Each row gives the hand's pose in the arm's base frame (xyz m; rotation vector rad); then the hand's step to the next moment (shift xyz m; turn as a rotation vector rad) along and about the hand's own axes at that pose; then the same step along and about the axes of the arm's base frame.
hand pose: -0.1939 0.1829 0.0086 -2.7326 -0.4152 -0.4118
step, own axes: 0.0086 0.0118 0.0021 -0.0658 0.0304 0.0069
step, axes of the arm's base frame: 0.0123 -0.0078 -0.0025 -0.0485 -0.0399 -0.0367
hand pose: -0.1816 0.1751 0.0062 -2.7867 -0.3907 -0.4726
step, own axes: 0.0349 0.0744 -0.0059 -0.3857 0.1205 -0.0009
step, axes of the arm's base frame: 0.0531 -0.0630 0.0004 -0.3138 -0.1943 -0.1645
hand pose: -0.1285 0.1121 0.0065 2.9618 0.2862 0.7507
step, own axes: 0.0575 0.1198 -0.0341 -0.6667 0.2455 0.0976
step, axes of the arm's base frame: 0.0527 -0.1052 0.0705 -0.4890 -0.3747 -0.3671
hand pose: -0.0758 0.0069 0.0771 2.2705 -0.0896 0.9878
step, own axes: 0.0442 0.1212 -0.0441 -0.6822 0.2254 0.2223
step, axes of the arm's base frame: -0.0332 -0.0609 0.1174 -0.4153 -0.4354 -0.4512
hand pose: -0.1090 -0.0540 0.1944 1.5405 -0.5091 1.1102
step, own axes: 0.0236 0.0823 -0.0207 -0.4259 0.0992 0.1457
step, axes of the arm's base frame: -0.0628 0.0008 0.0618 -0.2234 -0.2661 -0.3029
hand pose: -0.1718 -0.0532 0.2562 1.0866 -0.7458 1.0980
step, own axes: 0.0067 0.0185 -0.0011 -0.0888 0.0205 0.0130
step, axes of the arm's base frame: -0.0155 0.0045 0.0113 -0.0470 -0.0391 -0.0689
